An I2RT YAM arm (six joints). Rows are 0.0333 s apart.
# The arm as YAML. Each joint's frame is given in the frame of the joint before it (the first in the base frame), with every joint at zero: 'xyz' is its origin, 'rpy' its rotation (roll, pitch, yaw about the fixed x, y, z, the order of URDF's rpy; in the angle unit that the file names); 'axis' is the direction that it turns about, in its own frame. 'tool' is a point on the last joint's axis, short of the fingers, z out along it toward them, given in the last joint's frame.
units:
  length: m
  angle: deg
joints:
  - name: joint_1
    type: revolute
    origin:
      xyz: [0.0, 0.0, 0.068]
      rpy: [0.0, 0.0, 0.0]
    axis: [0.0, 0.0, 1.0]
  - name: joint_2
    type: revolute
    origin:
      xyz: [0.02, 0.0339, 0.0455]
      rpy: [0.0, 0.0, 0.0]
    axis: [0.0, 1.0, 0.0]
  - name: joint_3
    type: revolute
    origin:
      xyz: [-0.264, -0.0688, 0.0]
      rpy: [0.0, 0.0, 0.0]
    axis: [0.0, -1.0, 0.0]
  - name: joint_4
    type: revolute
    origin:
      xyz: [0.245, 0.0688, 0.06]
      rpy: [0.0, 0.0, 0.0]
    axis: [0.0, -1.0, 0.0]
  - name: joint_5
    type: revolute
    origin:
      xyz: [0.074, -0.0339, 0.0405]
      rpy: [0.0, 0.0, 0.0]
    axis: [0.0, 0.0, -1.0]
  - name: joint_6
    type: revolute
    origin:
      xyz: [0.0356, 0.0, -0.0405]
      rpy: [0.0, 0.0, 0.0]
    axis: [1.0, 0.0, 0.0]
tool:
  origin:
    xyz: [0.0, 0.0, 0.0]
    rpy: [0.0, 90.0, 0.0]
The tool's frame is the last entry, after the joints.
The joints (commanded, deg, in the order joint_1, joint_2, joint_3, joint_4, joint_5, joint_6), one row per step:
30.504, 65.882, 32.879, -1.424, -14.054, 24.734
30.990, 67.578, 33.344, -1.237, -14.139, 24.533
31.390, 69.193, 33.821, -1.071, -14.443, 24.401
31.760, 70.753, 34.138, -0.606, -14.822, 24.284
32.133, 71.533, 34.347, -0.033, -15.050, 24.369
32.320, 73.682, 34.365, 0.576, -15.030, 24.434
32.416, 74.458, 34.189, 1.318, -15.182, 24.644
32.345, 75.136, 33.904, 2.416, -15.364, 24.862
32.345, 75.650, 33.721, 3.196, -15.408, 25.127
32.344, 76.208, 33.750, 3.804, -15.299, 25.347
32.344, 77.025, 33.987, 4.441, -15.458, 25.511
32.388, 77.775, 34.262, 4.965, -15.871, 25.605
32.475, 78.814, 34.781, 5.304, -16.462, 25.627
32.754, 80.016, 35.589, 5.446, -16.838, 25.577
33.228, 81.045, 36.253, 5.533, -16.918, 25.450
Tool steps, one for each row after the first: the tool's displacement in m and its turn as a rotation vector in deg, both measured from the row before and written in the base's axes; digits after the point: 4 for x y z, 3 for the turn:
0.0025, 0.0039, -0.0036, -0.604, 0.798, 0.667
0.0024, 0.0037, -0.0034, -0.422, 0.842, 0.721
0.0022, 0.0035, -0.0037, -0.276, 0.709, 0.741
0.0010, 0.0027, -0.0011, 0.162, 0.124, 0.505
0.0027, 0.0027, -0.0078, -0.789, 1.322, 0.133
0.0008, 0.0011, -0.0031, 0.072, 0.359, 0.087
0.0012, 0.0005, -0.0027, 0.276, 0.083, -0.061
0.0008, 0.0005, -0.0020, 0.198, 0.111, -0.126
0.0013, 0.0007, -0.0013, 0.093, 0.035, -0.219
0.0020, 0.0014, -0.0013, 0.195, 0.108, 0.026
0.0017, 0.0016, -0.0010, 0.290, 0.156, 0.310
0.0023, 0.0024, -0.0012, 0.225, 0.365, 0.535
0.0027, 0.0036, -0.0008, 0.039, 0.307, 0.602
0.0016, 0.0038, -0.0010, -0.168, 0.178, 0.613

